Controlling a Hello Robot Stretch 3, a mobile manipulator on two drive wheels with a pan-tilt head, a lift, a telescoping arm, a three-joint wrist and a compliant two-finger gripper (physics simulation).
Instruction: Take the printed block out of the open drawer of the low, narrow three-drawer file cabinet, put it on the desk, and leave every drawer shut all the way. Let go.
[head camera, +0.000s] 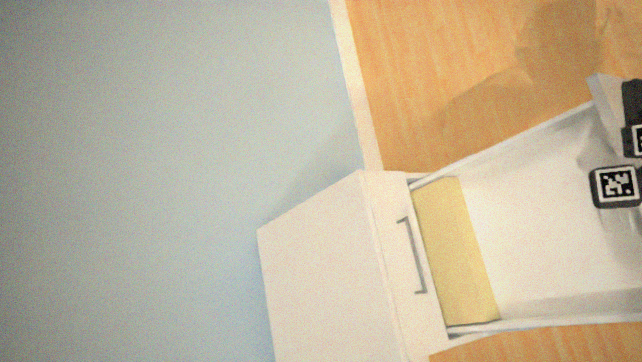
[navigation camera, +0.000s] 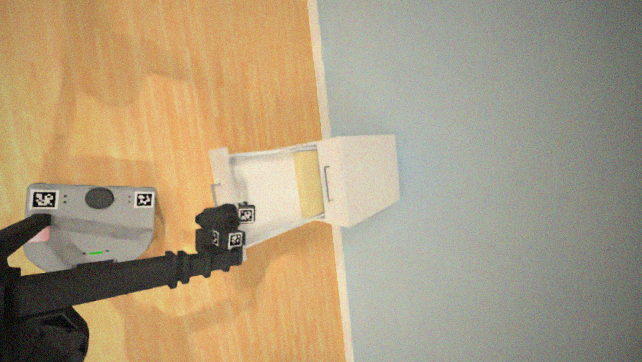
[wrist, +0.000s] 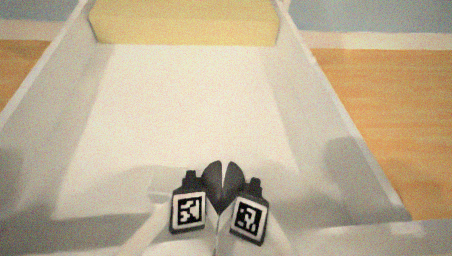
Scene:
The same spot on a drawer: (head camera: 512, 238) is (navigation camera: 283, 187).

